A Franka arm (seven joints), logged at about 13 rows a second.
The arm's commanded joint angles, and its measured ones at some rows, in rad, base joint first. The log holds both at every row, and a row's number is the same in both.
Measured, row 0:
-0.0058, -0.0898, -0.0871, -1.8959, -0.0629, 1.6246, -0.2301
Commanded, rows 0 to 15:
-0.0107, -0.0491, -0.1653, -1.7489, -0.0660, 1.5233, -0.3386
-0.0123, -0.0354, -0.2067, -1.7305, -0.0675, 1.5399, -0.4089
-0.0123, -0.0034, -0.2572, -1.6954, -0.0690, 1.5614, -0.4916
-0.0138, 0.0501, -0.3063, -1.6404, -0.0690, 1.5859, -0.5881
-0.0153, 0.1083, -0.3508, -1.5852, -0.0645, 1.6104, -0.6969
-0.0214, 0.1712, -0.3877, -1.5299, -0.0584, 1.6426, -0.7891
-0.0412, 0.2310, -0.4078, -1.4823, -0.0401, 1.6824, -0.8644
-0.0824, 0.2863, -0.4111, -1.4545, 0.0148, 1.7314, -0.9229
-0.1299, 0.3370, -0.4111, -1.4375, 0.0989, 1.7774, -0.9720
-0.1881, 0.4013, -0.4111, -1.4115, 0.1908, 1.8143, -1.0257
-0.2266, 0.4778, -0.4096, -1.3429, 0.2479, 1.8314, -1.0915
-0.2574, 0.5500, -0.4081, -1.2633, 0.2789, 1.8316, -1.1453
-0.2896, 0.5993, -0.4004, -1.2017, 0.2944, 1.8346, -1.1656
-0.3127, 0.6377, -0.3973, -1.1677, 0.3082, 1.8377, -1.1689
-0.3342, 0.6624, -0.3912, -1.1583, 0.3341, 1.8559, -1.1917
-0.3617, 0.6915, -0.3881, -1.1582, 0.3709, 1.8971, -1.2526
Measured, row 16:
-0.3028, 0.6214, -0.4096, -1.2462, 0.3127, 1.8808, -1.1716
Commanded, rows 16 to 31:
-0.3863, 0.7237, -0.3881, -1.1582, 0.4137, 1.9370, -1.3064
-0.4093, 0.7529, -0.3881, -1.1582, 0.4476, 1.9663, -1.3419
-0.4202, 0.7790, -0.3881, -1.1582, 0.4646, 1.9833, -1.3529
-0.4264, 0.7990, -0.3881, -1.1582, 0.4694, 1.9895, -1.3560
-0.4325, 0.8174, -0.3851, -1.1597, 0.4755, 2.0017, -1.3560
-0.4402, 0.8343, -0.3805, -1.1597, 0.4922, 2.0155, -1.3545
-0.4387, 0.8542, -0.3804, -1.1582, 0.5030, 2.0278, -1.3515
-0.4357, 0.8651, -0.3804, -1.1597, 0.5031, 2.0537, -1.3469
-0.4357, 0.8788, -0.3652, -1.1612, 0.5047, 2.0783, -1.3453
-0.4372, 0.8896, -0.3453, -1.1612, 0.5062, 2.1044, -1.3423
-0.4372, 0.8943, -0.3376, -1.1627, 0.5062, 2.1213, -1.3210
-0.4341, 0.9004, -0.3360, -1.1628, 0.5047, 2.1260, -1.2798
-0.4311, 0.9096, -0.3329, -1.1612, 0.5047, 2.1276, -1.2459
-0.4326, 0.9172, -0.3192, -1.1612, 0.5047, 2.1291, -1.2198
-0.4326, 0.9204, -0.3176, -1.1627, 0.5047, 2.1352, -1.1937
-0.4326, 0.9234, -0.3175, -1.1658, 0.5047, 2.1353, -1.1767
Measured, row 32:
-0.4196, 0.9016, -0.3270, -1.2032, 0.4912, 2.1351, -1.2246
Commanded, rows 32 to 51:
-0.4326, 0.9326, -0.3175, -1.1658, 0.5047, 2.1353, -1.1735
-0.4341, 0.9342, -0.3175, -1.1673, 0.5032, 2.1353, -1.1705
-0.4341, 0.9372, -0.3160, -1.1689, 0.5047, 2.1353, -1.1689
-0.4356, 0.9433, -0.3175, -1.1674, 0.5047, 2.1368, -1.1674
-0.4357, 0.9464, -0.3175, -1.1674, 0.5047, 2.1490, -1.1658
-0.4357, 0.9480, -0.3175, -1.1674, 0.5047, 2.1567, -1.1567
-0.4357, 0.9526, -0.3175, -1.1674, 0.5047, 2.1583, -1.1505
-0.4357, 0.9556, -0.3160, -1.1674, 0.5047, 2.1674, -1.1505
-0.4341, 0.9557, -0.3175, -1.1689, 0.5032, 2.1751, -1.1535
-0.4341, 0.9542, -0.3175, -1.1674, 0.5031, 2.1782, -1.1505
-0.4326, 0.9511, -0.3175, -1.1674, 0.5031, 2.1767, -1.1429
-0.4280, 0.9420, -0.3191, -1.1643, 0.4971, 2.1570, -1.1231
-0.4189, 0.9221, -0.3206, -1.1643, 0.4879, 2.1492, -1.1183
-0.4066, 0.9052, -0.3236, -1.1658, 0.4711, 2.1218, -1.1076
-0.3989, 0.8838, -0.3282, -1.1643, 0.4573, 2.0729, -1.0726
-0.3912, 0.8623, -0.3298, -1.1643, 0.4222, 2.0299, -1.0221
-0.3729, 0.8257, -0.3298, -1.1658, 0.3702, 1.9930, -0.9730
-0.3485, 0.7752, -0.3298, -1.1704, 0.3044, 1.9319, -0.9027
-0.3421, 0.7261, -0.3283, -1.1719, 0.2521, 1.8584, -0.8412
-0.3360, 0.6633, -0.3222, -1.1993, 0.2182, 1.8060, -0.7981
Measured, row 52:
-0.3535, 0.7906, -0.3257, -1.1404, 0.2858, 1.9064, -0.8882
